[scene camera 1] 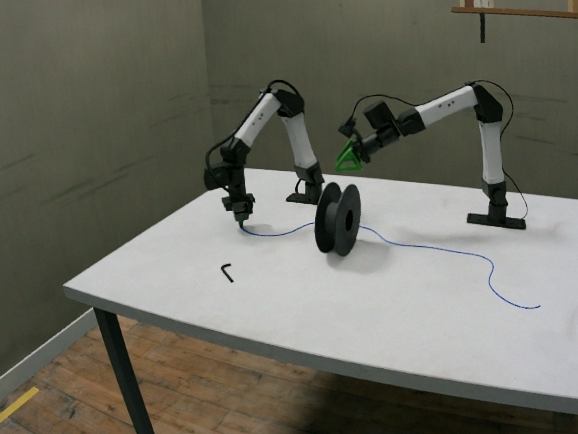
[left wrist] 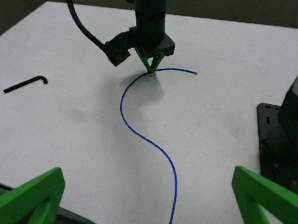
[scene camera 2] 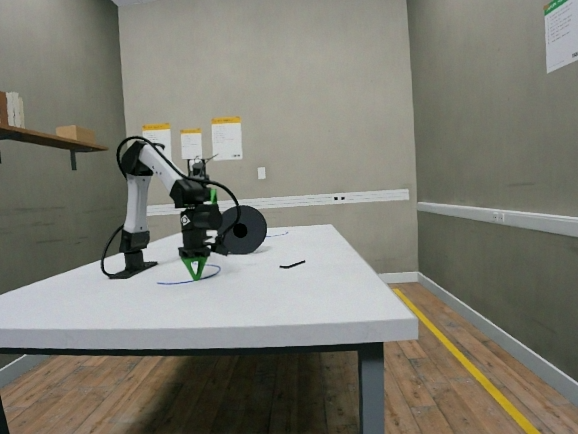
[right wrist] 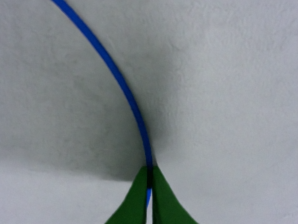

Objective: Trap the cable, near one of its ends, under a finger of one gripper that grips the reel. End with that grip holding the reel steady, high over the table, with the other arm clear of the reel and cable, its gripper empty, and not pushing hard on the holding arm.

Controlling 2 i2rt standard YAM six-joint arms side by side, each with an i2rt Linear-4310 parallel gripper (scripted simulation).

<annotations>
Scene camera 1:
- left gripper: 336, 165
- dark reel: 338, 214
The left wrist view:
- left gripper: 148, 175
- right gripper: 151, 72
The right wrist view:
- right gripper: 149, 174
</annotations>
